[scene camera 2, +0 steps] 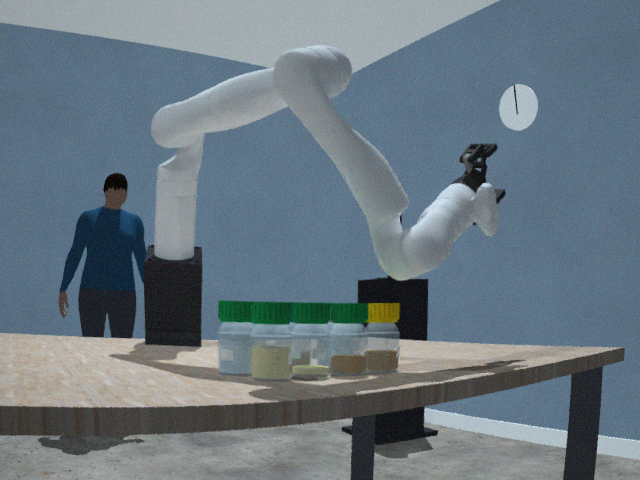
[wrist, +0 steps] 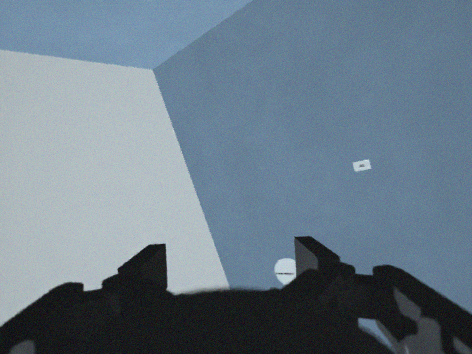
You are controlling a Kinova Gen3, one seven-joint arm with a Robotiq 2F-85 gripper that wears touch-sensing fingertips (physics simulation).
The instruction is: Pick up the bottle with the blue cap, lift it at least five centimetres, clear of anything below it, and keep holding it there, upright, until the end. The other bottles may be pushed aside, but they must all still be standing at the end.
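Note:
No blue cap shows in either view; whether that bottle is hidden behind the others I cannot tell. Several clear bottles with green caps point(scene camera 2: 235, 311) point(scene camera 2: 271, 312) point(scene camera 2: 310, 312) point(scene camera 2: 348, 313) stand upright, close together, on the wooden table point(scene camera 2: 62, 372). A bottle with a yellow cap point(scene camera 2: 383, 312) stands upright at the right end of the group. My gripper point(scene camera 2: 492, 170) point(wrist: 231, 261) is open and empty, high above the table and to the right of the bottles. In the wrist view its fingers stand wide apart, pointing at the wall and ceiling.
My arm's base stands on a black block point(scene camera 2: 173, 299) at the table's back left. A black pedestal point(scene camera 2: 392, 291) stands behind the table, and a person point(scene camera 2: 111, 248) stands at the back left. A round white clock point(scene camera 2: 518, 107) point(wrist: 285, 270) hangs on the blue wall.

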